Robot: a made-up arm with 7 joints. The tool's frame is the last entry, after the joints.
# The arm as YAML. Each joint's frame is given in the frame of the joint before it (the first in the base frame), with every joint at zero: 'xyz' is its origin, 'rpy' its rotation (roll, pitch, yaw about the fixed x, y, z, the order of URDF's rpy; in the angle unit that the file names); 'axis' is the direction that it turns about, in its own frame. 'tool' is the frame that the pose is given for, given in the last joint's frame.
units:
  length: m
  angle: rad
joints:
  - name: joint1
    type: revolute
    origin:
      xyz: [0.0, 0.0, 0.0]
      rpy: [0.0, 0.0, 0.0]
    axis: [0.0, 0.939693, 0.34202]
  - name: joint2
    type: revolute
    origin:
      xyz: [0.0, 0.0, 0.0]
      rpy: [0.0, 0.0, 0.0]
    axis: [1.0, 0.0, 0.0]
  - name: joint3
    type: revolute
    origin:
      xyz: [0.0, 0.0, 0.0]
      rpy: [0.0, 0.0, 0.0]
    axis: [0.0, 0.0, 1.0]
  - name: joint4
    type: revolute
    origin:
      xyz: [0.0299, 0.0, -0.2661]
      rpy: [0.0, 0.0, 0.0]
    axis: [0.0, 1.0, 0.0]
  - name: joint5
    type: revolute
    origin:
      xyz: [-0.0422, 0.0, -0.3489]
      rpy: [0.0, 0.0, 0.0]
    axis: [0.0, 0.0, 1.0]
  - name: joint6
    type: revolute
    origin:
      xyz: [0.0, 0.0, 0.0]
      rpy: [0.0, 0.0, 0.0]
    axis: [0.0, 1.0, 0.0]
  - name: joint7
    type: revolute
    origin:
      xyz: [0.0, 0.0, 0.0]
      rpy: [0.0, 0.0, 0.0]
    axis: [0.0, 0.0, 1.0]
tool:
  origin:
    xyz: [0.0, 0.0, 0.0]
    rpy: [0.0, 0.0, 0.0]
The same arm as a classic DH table. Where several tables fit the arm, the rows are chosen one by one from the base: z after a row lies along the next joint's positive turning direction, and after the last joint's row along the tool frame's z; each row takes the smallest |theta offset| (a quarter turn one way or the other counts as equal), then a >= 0, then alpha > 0; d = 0 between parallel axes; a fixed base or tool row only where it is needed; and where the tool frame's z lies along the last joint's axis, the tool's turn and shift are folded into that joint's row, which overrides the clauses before.
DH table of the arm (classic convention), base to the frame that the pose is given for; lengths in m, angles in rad. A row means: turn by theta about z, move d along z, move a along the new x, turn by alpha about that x. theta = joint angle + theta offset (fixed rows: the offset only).
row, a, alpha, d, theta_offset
base (fixed), 0, -1.2218, 0, 0
joint1, 0, 1.5708, 0, 1.5708
joint2, 0, -1.5708, 0, 1.2218
joint3, 0.0299, -1.5708, -0.2661, -1.5708
joint4, -0.0422, 1.5708, 0, 0
joint5, 0, -1.5708, -0.3489, 0
joint6, 0, 1.5708, 0, 0
joint7, 0, 0, 0, 0

